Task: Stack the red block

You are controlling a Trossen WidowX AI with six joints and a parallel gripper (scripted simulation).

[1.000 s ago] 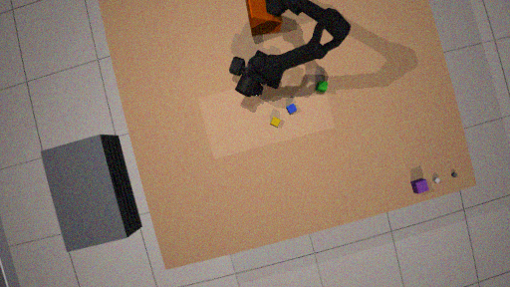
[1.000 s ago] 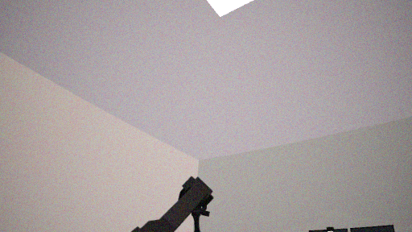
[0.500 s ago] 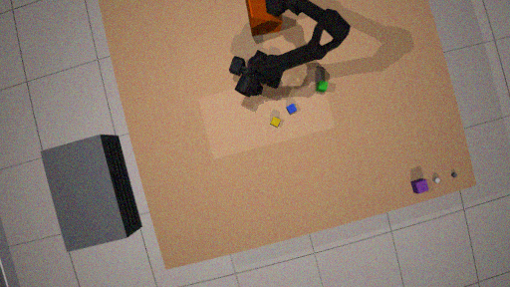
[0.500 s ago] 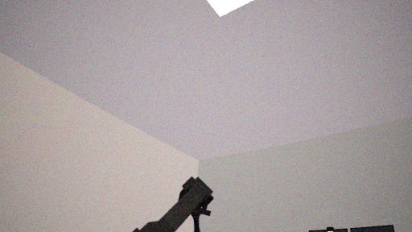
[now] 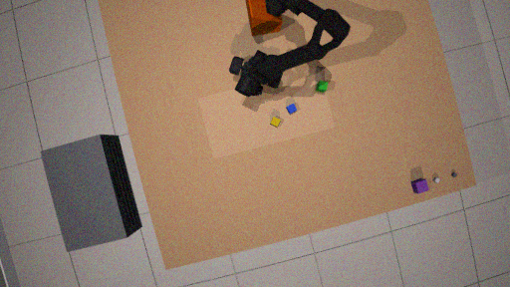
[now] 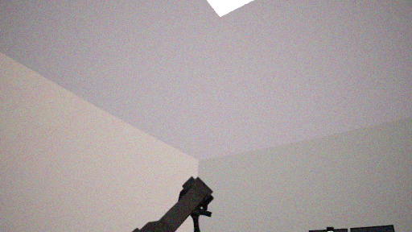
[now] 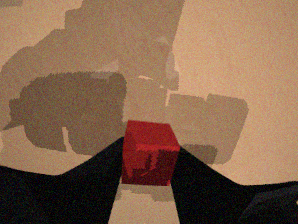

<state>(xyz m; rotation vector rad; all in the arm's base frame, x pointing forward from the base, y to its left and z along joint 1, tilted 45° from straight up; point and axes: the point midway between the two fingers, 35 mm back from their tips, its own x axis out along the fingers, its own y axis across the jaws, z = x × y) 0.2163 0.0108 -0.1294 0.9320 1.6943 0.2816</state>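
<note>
The blue block lies 14 cm ahead of my gripper tip, 12 cm to the left of it and 1 cm above it. From my gripper tip the other things lie so: red block: 1 cm above; yellow block: 18 cm ahead, 5 cm to the left, 1 cm above; purple block: 49 cm ahead, 59 cm to the left, 2 cm above.
</note>
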